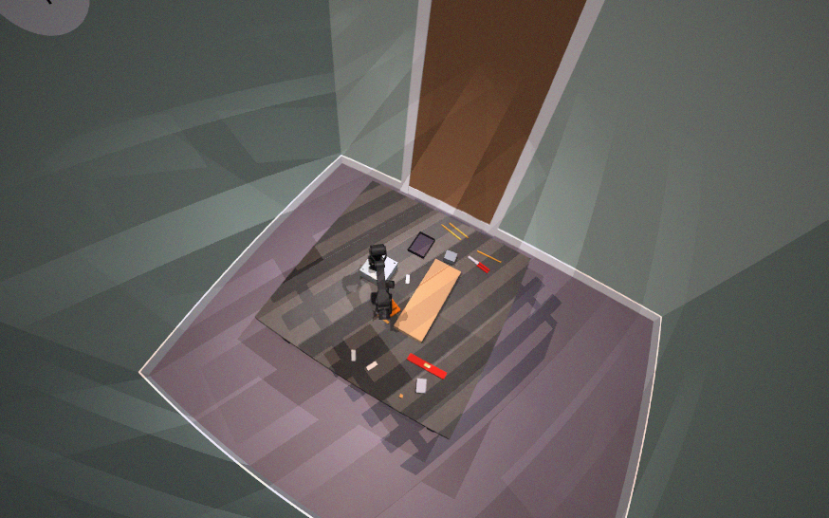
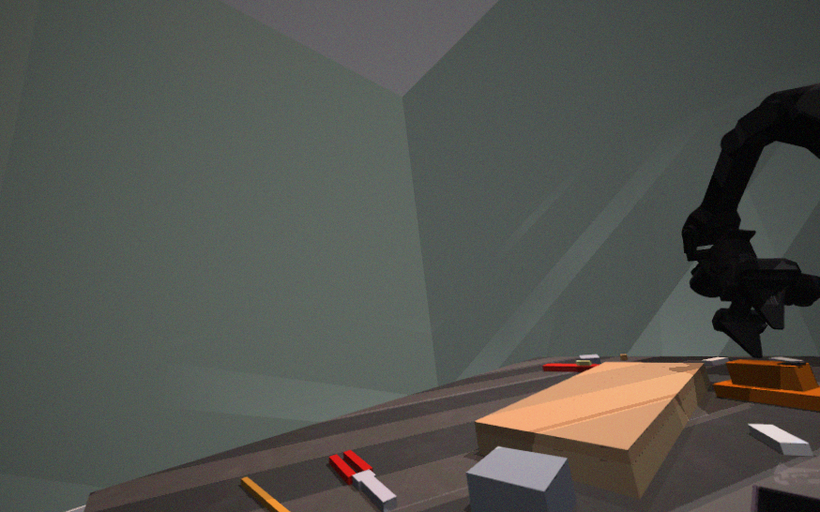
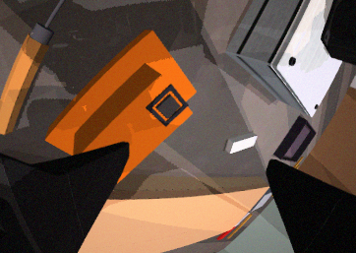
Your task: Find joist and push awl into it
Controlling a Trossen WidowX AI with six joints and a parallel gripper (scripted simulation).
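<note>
The orange stud finder lies 10 mm behind my gripper tip, 20 mm to the right of it and 50 mm below it. From my gripper tip the other things lie so: red level (320 mm ahead, 300 mm to the right, 70 mm below); square indicator (20 mm behind, 10 mm to the right, 30 mm below); yellow-handled awl (30 mm behind, 110 mm to the right, 80 mm below).
</note>
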